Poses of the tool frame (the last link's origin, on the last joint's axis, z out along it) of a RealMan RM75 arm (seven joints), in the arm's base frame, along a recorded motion.
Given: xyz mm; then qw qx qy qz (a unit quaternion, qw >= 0).
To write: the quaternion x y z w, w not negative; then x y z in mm. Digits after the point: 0 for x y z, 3 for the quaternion.
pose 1, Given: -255, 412, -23, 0.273, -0.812, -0.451, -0.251
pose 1, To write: -0.812, -0.451, -0.251, 0.273, -255, 412, -23
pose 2, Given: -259, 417, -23, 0.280, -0.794, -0.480, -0.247
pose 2, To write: -0.794, -0.480, -0.247, 0.280, -259, 417, -23
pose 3, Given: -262, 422, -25, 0.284, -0.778, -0.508, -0.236
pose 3, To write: -0.778, -0.508, -0.236, 0.284, -262, 422, -25
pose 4, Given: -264, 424, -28, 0.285, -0.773, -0.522, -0.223
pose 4, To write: -0.773, -0.522, -0.223, 0.285, -264, 424, -28
